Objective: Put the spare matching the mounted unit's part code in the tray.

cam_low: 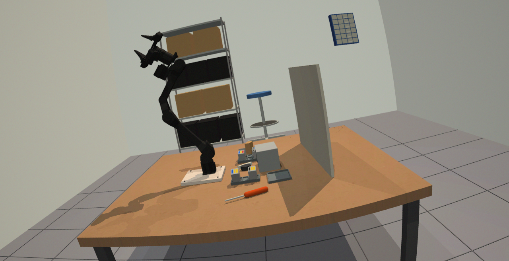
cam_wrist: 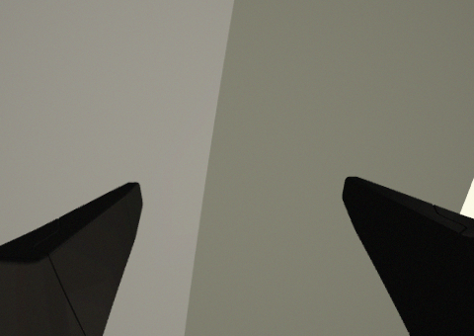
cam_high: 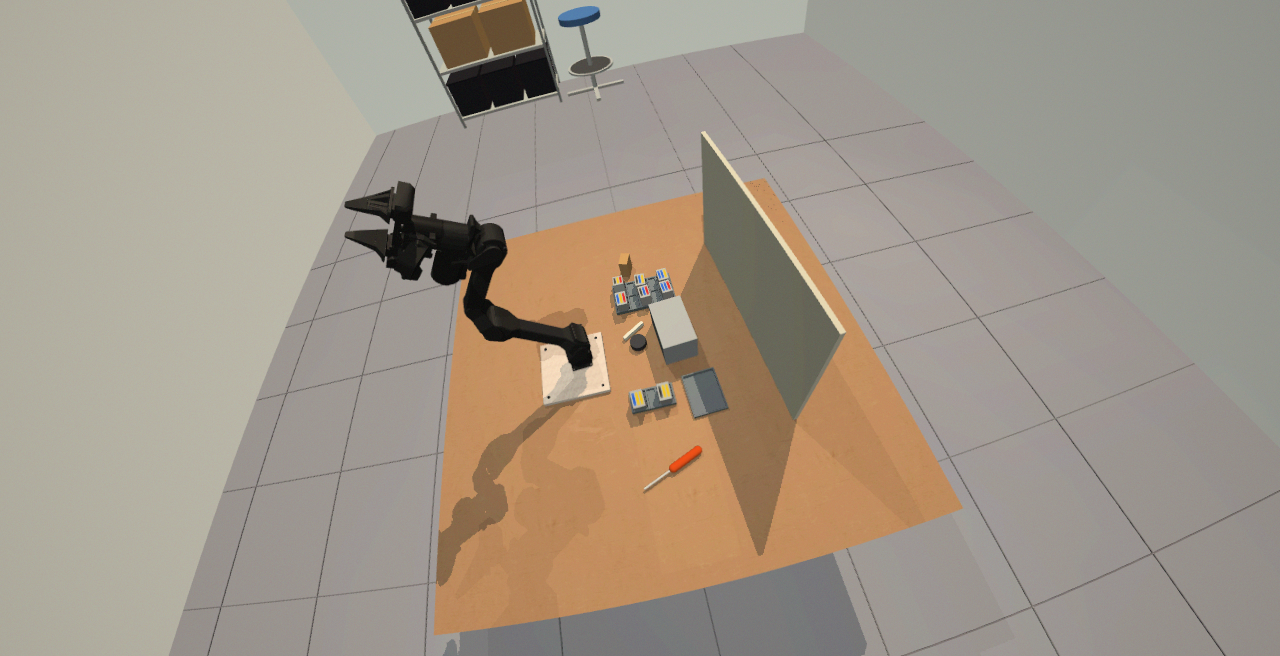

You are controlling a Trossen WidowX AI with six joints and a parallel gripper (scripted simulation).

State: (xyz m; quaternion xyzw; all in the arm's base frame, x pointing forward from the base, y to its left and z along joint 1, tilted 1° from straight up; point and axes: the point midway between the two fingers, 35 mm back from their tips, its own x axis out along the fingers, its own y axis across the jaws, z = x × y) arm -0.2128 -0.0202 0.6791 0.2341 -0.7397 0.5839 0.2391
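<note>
The grey spare lies 680 mm below my gripper tip, 560 mm ahead of it and 180 mm to the left of it. From my gripper tip the other things lie so: grey mounted unit 670 mm below, 530 mm ahead, 30 mm to the left; then white cable tie bundle 710 mm below, 420 mm ahead, 80 mm to the left; then black tape roll 710 mm below, 420 mm ahead, 30 mm to the left.
</note>
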